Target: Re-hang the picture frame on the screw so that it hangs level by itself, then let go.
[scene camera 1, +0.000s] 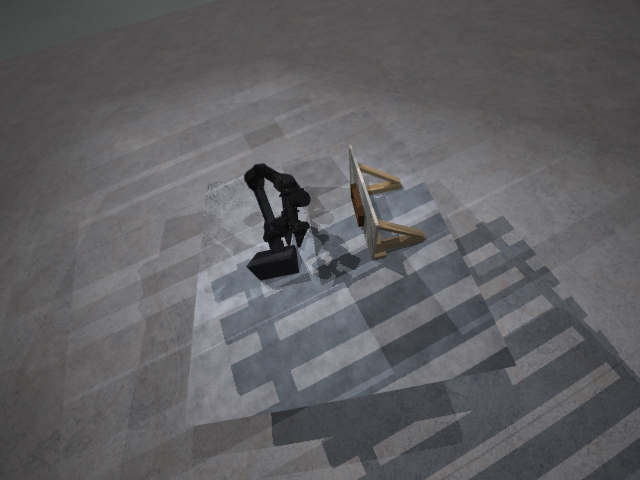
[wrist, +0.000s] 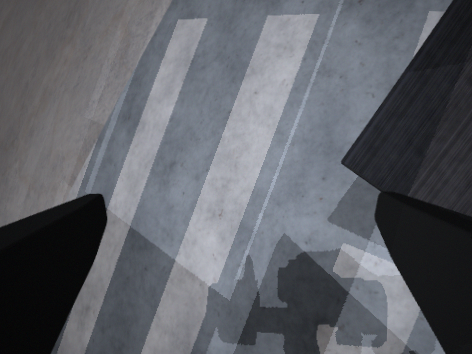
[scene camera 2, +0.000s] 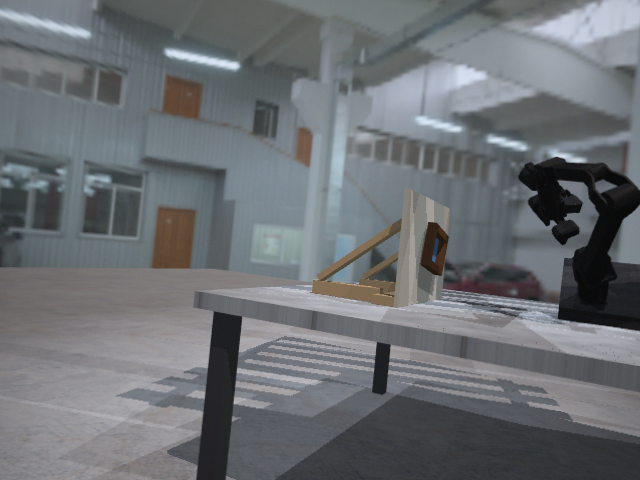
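Pixels of known places: gripper, fingertip midpoint: (scene camera 1: 293, 246) (wrist: 242, 206); arm's base at its link origin: (scene camera 1: 277, 251) (scene camera 2: 592, 295).
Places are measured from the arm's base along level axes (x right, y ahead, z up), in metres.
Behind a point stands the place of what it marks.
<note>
The brown picture frame (scene camera 1: 357, 205) @(y 0.415, x -0.022, z 0.140 m) (scene camera 2: 428, 248) @(y 0.436, x -0.145, z 0.084 m) is against the front face of the upright pale board (scene camera 1: 371, 229) @(y 0.428, x 0.113, z 0.135 m) (scene camera 2: 408, 248) @(y 0.470, x -0.263, z 0.077 m). In scene camera 2 it looks tilted, its top edge sloping down to the right more steeply than the board's, with a blue picture inside. The screw does not show. My gripper (scene camera 1: 294, 241) @(y 0.099, x 0.098, z 0.165 m) (scene camera 2: 564, 239) @(y 0.099, x 0.098, z 0.165 m) (wrist: 242, 206) @(y 0.099, x 0.098, z 0.165 m) is open and empty. It points down above the table near the arm's base, well apart from the frame and board. The frame does not show in the wrist view.
Wooden struts (scene camera 1: 403, 230) @(y 0.577, x 0.126, z 0.063 m) (scene camera 2: 361, 249) @(y 0.601, x -0.250, z 0.062 m) brace the board from behind. The arm's dark base block (scene camera 1: 273, 263) @(y -0.014, x 0.099, z 0.079 m) (wrist: 425, 115) @(y 0.030, x 0.087, z 0.085 m) stands on the table (scene camera 1: 320, 356) @(y 0.068, x 0.497, z -0.077 m) (scene camera 2: 310, 319) @(y 0.599, x -0.588, z -0.095 m), close to the gripper. Shadows of the arm fall on the table top.
</note>
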